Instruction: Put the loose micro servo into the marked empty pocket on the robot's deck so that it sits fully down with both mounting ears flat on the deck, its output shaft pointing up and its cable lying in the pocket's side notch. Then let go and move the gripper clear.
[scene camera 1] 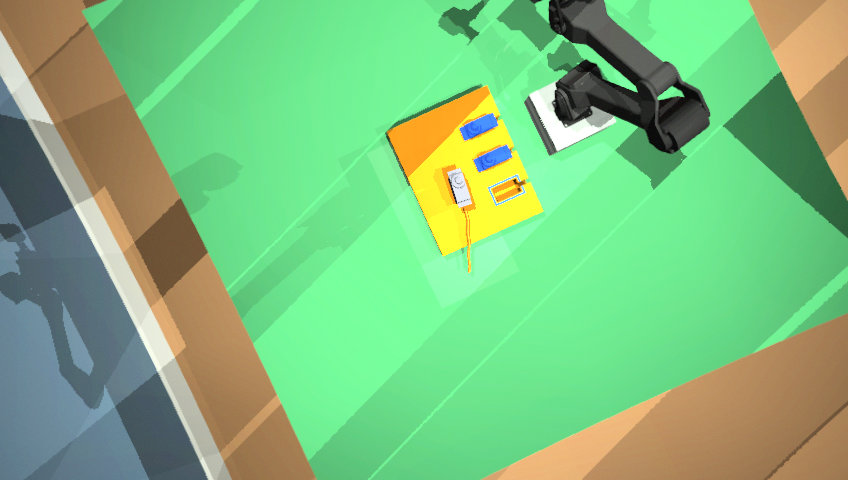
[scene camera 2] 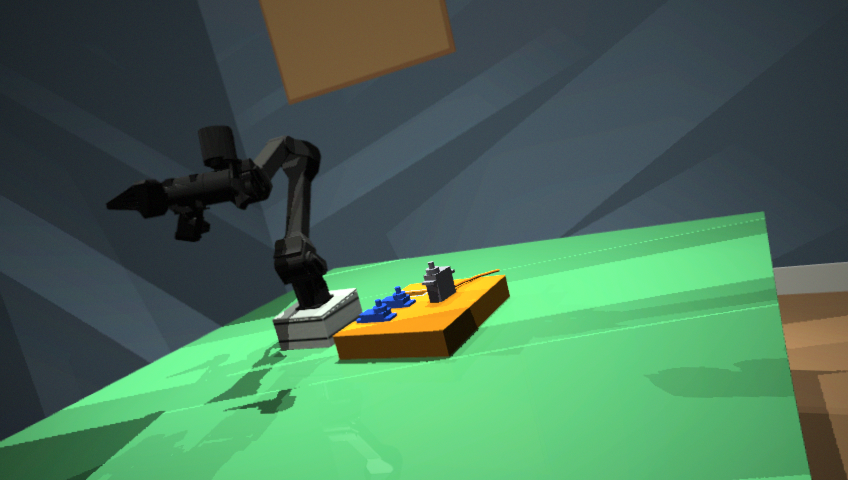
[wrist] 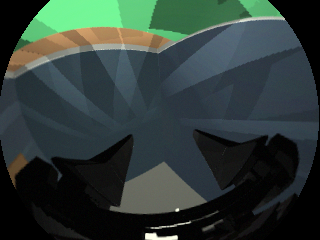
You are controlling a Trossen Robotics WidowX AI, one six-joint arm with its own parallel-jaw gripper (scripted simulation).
Labels:
My gripper shows in scene camera 2 and in the wrist view; in scene camera 1 it is out of frame. A grey micro servo shows in scene camera 1 point(459, 189) and in scene camera 2 point(439, 282); in the wrist view it is out of frame. One and the same spot on a yellow deck: point(scene camera 2: 425, 329) is point(scene camera 1: 403, 127). One and the same spot on my gripper: point(wrist: 99, 181) is point(scene camera 2: 166, 199).

